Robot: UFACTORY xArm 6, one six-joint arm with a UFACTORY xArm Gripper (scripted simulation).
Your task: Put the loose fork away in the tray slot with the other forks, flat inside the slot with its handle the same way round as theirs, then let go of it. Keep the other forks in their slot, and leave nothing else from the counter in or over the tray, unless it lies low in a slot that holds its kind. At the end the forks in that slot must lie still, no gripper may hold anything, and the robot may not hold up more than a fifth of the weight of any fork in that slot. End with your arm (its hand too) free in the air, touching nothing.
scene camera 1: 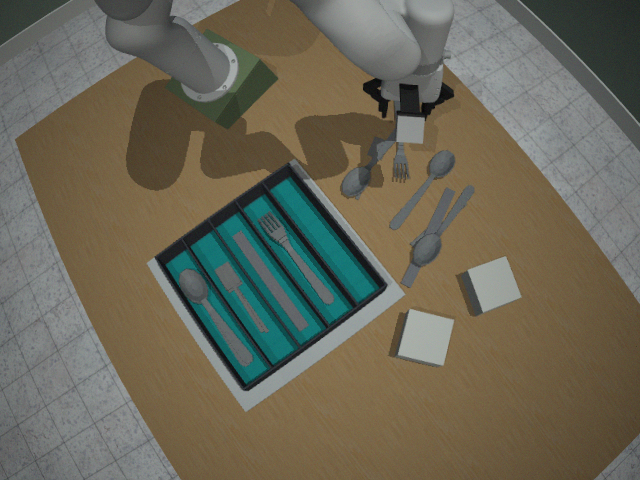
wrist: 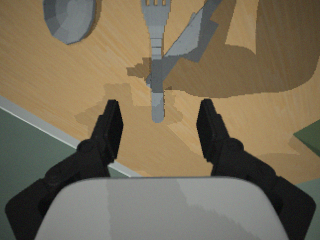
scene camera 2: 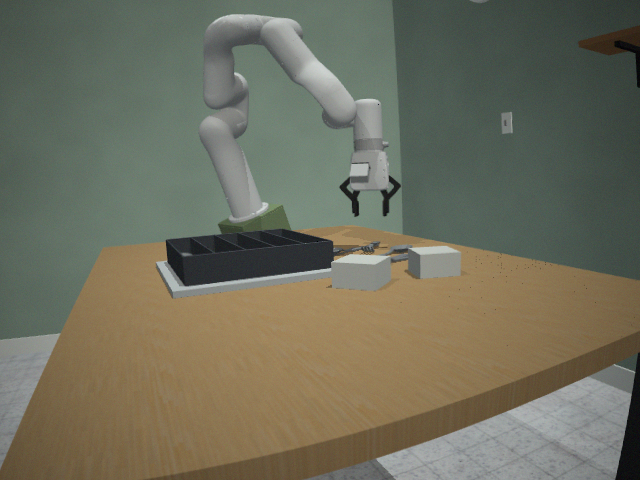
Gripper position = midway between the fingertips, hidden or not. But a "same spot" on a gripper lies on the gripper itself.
my gripper: scene camera 1; wrist 159, 112; scene camera 2
same spot on my gripper: (scene camera 2: 355, 204) = (scene camera 1: 385, 109)
same spot on tray: (scene camera 1: 183, 243) = (scene camera 2: 190, 238)
